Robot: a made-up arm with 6 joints. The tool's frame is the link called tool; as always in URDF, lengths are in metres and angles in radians. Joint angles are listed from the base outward.
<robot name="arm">
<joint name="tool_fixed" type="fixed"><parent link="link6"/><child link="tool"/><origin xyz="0.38 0.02 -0.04" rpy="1.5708 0 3.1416"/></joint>
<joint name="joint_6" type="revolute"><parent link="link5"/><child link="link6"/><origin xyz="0.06 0.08 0.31" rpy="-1.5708 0 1.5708"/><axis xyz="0 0 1"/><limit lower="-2.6" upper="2.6"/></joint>
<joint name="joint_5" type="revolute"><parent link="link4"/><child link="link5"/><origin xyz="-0.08 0.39 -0.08" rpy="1.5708 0 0"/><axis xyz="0 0 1"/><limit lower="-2.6" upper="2.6"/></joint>
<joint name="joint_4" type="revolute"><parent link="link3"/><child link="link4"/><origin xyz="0.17 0.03 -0.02" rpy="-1.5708 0 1.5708"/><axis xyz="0 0 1"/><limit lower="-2.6" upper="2.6"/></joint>
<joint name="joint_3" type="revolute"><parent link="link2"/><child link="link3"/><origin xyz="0.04 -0.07 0.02" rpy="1.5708 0 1.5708"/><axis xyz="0 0 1"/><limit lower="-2.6" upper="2.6"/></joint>
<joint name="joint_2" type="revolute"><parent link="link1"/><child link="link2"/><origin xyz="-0.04 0.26 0" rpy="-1.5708 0 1.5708"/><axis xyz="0 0 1"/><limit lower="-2.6" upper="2.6"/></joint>
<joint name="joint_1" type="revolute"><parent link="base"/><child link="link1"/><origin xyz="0 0 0.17" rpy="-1.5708 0 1.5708"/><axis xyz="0 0 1"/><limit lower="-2.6" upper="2.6"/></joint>
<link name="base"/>
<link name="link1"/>
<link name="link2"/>
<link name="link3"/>
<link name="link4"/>
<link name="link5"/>
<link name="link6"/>
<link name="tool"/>
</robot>
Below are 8 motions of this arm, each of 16 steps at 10 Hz.
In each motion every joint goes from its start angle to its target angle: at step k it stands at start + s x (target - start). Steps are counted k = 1, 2, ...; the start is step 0. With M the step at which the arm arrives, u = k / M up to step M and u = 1 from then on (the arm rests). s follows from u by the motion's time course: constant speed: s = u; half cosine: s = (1 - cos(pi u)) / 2; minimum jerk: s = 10 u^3 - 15 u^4 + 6 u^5.
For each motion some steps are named. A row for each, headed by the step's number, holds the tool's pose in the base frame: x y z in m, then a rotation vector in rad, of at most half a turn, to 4 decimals.
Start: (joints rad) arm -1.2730 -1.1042 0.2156 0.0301 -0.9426 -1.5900
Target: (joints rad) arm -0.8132 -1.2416 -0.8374 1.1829 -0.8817 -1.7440
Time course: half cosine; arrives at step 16
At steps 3, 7, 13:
3: -0.1958 0.4671 -0.2180 1.9787 -0.5611 0.0027
7: -0.1439 0.4379 -0.2854 2.0415 -0.6457 0.5074
13: -0.0196 0.4367 -0.3102 2.0370 -0.8980 1.2639

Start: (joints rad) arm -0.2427 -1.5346 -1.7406 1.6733 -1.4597 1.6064
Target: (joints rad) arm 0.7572 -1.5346 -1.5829 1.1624 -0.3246 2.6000
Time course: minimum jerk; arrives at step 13
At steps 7, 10, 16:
7: -0.0843 0.3858 0.2576 -2.4383 1.2155 1.3657
10: -0.0113 0.4029 -0.0349 2.0907 -1.8056 -0.5548
16: 0.0102 0.3704 -0.1101 1.9279 -1.8587 -0.3378

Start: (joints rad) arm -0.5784 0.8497 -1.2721 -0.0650 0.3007 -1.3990
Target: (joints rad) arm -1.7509 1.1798 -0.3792 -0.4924 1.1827 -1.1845
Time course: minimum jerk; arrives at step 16
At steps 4, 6, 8, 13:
4: 0.1691 0.3477 -0.2290 0.6962 -2.3030 0.1548
6: 0.1441 0.4460 -0.1440 0.7722 -2.2160 -0.4426
8: 0.1144 0.5390 0.0354 0.9211 -1.9069 -1.1703
13: 0.0721 0.4154 0.4774 1.3357 -0.7182 -2.2548

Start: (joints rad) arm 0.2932 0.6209 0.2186 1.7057 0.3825 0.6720
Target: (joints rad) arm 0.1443 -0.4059 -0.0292 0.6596 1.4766 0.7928
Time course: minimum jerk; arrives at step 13
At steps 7, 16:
7: -0.0516 0.2747 -0.3082 -0.7636 -0.0661 -1.2848
16: 0.0402 0.4130 -0.1458 -0.3617 0.3762 -1.5015

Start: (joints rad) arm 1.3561 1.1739 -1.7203 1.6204 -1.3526 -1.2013
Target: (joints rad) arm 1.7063 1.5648 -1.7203 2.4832 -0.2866 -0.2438
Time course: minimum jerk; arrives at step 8
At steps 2, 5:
2: -0.1581 -0.0122 -0.0678 1.1586 -0.6861 -1.2740
5: -0.2290 -0.3409 0.2982 0.7897 0.6067 -0.6450

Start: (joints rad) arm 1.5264 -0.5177 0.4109 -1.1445 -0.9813 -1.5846
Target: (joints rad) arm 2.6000 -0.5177 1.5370 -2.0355 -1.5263 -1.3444
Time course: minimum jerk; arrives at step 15
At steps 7, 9, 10, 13, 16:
7: 0.2239 -0.4158 0.5021 -0.3583 -1.6436 1.5194
9: 0.2344 -0.2014 0.6533 -0.4164 -1.4670 2.1054
10: 0.2278 -0.0858 0.6868 -0.4231 -1.3181 2.3725
13: 0.1972 0.1303 0.6836 -0.3993 -0.9347 2.8299
16: 0.1927 0.1518 0.6786 -0.3940 -0.8872 2.8734

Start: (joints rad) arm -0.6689 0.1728 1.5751 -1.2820 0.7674 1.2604
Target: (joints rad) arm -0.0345 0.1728 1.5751 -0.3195 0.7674 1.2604
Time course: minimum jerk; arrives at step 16
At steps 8, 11, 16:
8: -0.3921 -0.1270 0.1908 2.4207 0.3407 -1.0662
11: -0.2689 -0.1316 0.2881 2.0589 0.4003 -1.3607
16: -0.1916 -0.1184 0.3257 1.8501 0.4027 -1.5218

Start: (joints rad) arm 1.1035 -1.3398 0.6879 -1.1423 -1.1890 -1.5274
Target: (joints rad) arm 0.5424 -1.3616 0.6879 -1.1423 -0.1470 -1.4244
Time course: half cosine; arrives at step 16
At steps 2, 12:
2: -0.1344 -0.5601 -0.0357 -0.4260 -1.2598 0.0068
12: -0.1561 -0.2595 -0.2201 -0.7099 -0.9352 -0.8385

